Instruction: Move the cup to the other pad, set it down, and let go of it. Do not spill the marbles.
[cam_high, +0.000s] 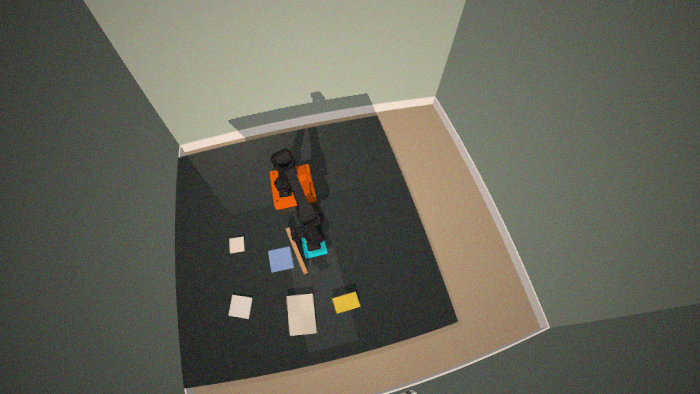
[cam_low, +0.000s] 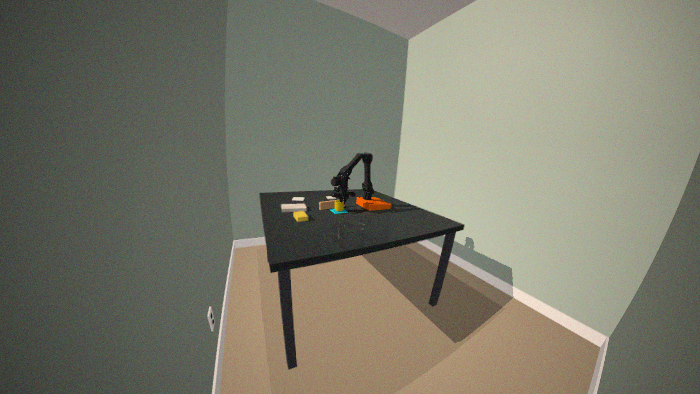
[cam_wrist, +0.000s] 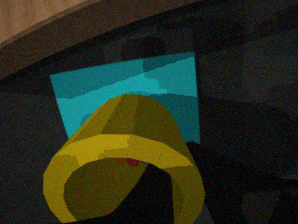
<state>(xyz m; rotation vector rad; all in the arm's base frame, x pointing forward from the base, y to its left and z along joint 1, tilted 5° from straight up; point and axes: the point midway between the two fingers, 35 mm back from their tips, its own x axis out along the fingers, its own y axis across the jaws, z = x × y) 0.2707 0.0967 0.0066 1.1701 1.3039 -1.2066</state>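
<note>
Now: gripper tip 20 mm short of the yellow cup and 10 mm above it. The rest, counted from my gripper tip: cyan pad 50 mm below, 30 mm ahead; red marble 30 mm below, 30 mm ahead, 20 mm to the left; wooden bar 80 mm to the right, 50 mm ahead, 20 mm below.
</note>
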